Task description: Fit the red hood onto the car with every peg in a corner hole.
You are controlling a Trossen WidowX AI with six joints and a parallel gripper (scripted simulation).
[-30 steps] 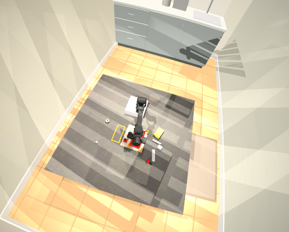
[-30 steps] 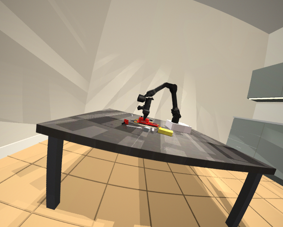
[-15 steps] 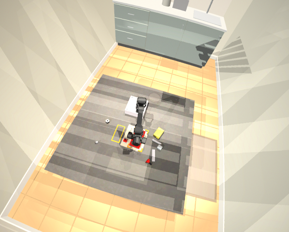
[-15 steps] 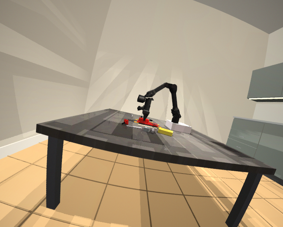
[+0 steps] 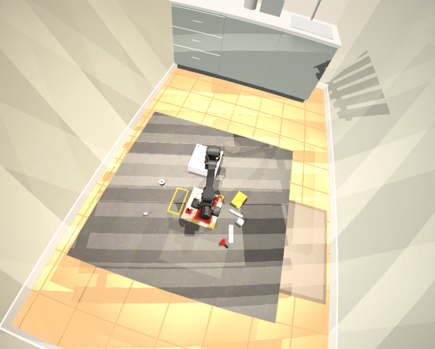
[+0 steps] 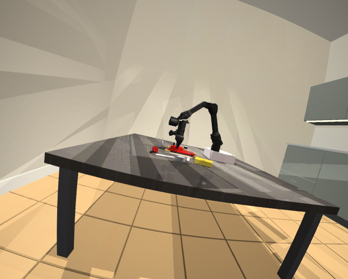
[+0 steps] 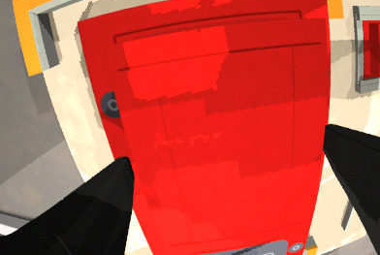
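Right now my gripper tip is right at the red hood. From my gripper tip the other things lie so: yellow block: 150 mm behind, 210 mm to the left, 20 mm below; white engine block: 10 mm to the left, 20 mm below; cream jig: 30 mm behind, 10 mm to the right, 30 mm below.
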